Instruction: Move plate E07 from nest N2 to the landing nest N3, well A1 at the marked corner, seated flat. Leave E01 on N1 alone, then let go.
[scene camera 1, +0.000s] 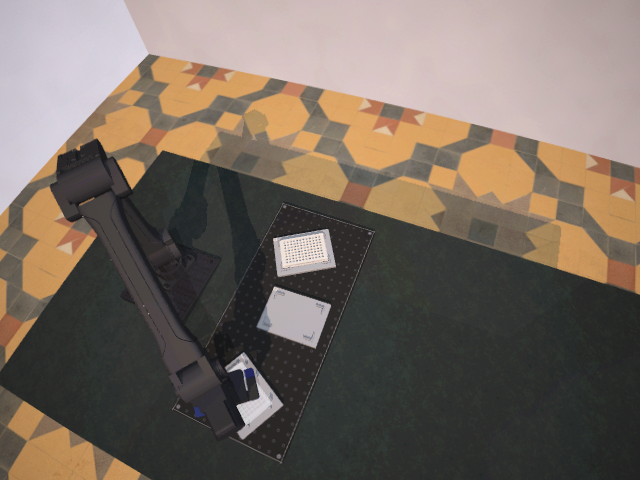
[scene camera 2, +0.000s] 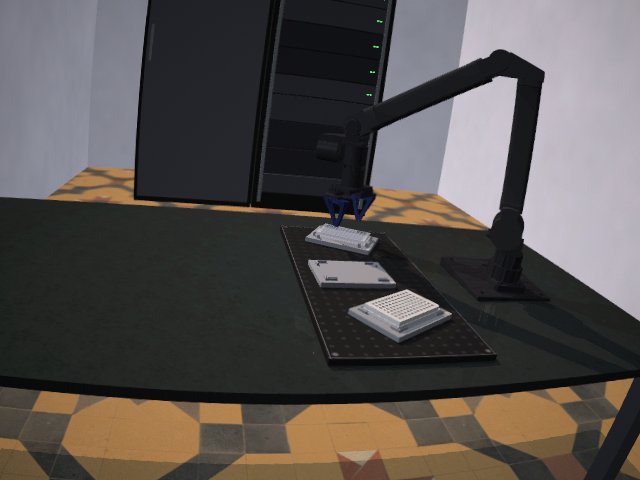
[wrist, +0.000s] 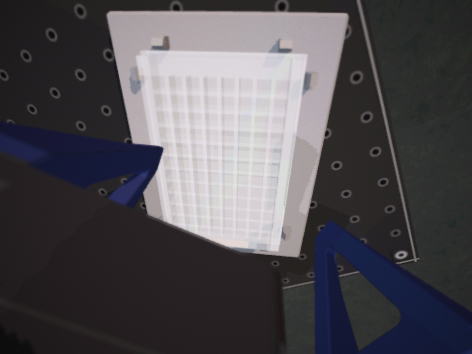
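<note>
A clear gridded plate (scene camera 1: 254, 408) (scene camera 2: 341, 235) (wrist: 225, 150) lies in a pale nest (scene camera 1: 273, 405) (scene camera 2: 364, 249) (wrist: 320, 110) under the gripper. A cream plate with many wells (scene camera 1: 303, 249) (scene camera 2: 405, 307) sits in another nest (scene camera 1: 330, 260) (scene camera 2: 372, 322). The bare nest between them (scene camera 1: 294, 317) (scene camera 2: 354, 273), with corner brackets, matches the landing nest. No plate or nest labels are readable. My gripper (scene camera 1: 224, 392) (scene camera 2: 347, 221) (wrist: 244, 195) is open, above the clear plate. In the wrist view the left fingertip overlaps the plate's left edge; the right one appears beyond the nest's lower right. A dark housing hides the plate's lower left.
All three nests stand on a black perforated board (scene camera 1: 286, 439) (scene camera 2: 413, 348) (wrist: 355, 165) on a dark green table (scene camera 1: 439, 361) (scene camera 2: 155, 310). The arm's base (scene camera 1: 206, 268) (scene camera 2: 465, 284) stands beside the board. A dark server cabinet (scene camera 2: 201, 103) stands behind the table.
</note>
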